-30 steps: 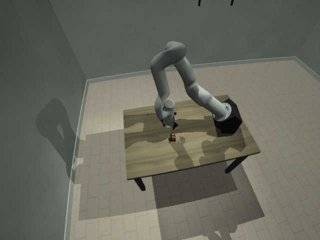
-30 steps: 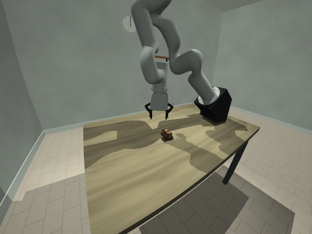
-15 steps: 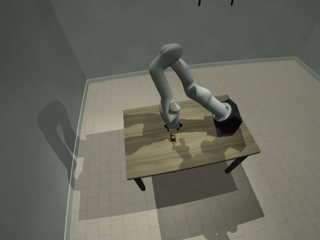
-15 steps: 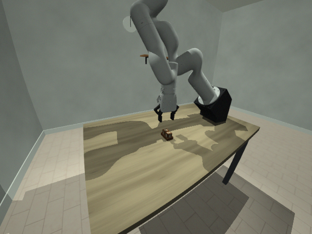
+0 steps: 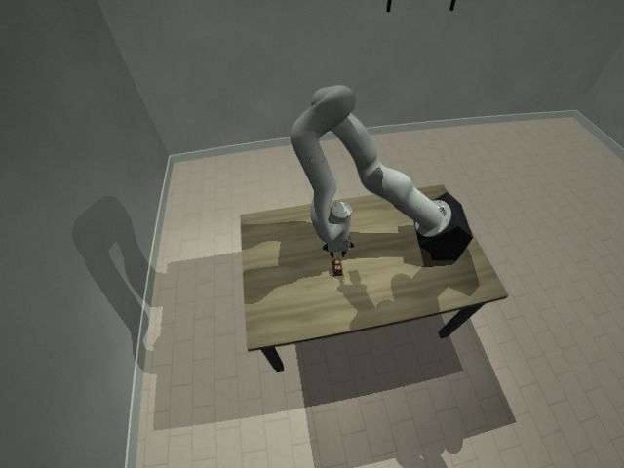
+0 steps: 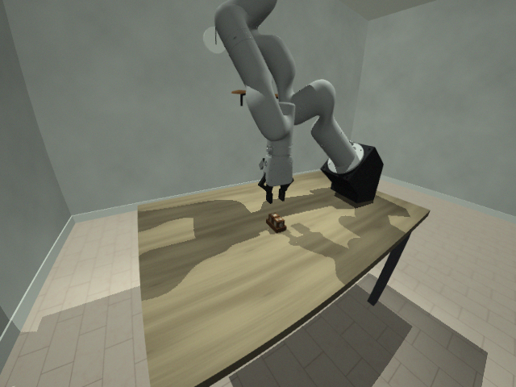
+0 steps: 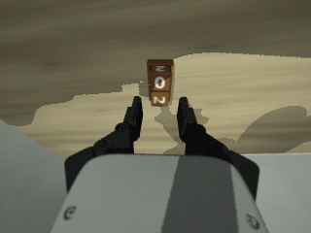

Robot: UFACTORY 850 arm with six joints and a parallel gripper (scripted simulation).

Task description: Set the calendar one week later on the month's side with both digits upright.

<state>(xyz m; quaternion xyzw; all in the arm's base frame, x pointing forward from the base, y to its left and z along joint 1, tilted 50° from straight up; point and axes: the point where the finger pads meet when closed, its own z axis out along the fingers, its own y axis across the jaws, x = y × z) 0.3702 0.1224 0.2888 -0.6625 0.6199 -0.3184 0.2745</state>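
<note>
Right now my hand is 9 cm above the brown digit cube. Also, from my hand: brown tray: 11 cm below, 2 cm to the left.
</note>
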